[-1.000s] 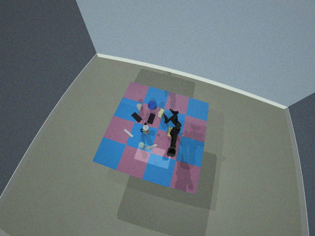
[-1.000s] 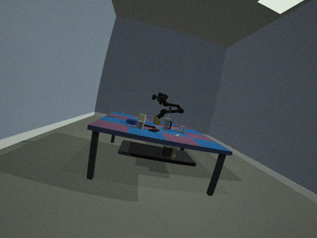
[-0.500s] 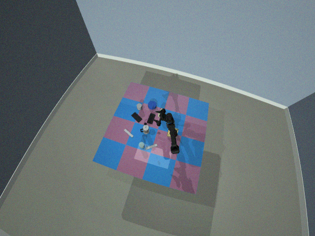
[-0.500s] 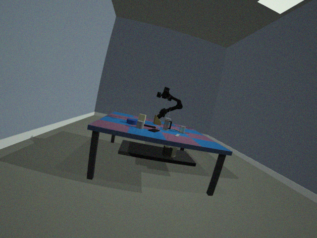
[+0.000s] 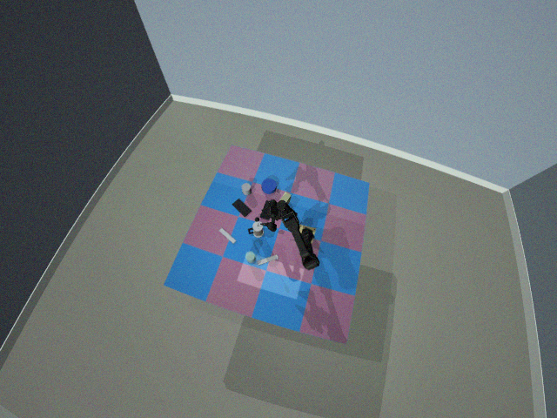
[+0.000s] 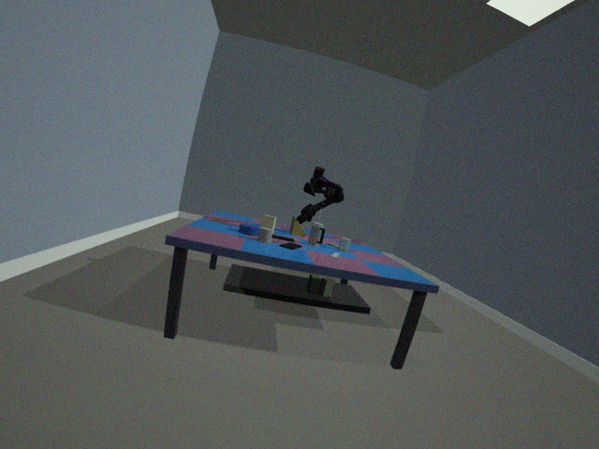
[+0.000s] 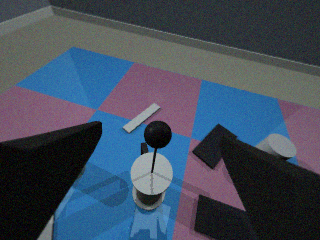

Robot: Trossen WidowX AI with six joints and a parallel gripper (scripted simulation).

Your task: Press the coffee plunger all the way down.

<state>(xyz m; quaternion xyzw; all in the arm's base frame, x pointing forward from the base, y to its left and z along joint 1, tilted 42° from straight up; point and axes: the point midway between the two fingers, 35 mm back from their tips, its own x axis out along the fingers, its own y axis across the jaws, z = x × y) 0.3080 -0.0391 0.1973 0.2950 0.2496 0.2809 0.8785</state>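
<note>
The coffee press is 4 cm ahead of my gripper tip, 2 cm to the left of it and 17 cm below it. Also, from my gripper tip: pale cup: 1 cm behind, 21 cm to the left, 26 cm below; then blue disc: 12 cm ahead, 37 cm to the right, 27 cm below; then grey cylinder: 26 cm ahead, 26 cm to the right, 26 cm below.
</note>
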